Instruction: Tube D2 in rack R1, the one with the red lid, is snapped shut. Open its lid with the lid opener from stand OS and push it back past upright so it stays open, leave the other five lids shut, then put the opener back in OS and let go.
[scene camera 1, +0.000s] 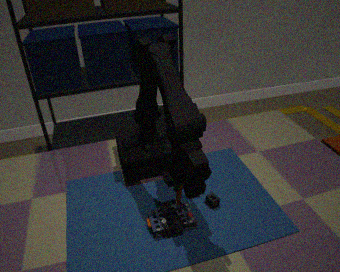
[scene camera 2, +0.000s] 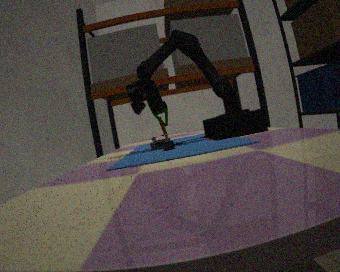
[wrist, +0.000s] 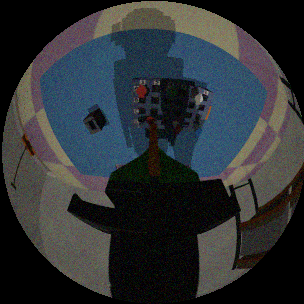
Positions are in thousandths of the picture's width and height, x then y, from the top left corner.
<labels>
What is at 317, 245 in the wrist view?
A blue mat.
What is my gripper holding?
An orange lid opener.
</labels>
